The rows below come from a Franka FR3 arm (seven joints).
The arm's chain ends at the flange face. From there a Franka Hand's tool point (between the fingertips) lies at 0.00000 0.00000 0.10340 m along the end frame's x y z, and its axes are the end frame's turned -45 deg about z.
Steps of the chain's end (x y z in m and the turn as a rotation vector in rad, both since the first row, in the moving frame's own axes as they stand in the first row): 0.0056 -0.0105 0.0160 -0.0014 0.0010 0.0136; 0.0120 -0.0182 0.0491 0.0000 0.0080 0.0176
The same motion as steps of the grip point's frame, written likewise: 0.0114 -0.0033 0.0160 -0.0017 -0.0003 0.0136; 0.0219 -0.0038 0.0491 -0.0057 0.0057 0.0176
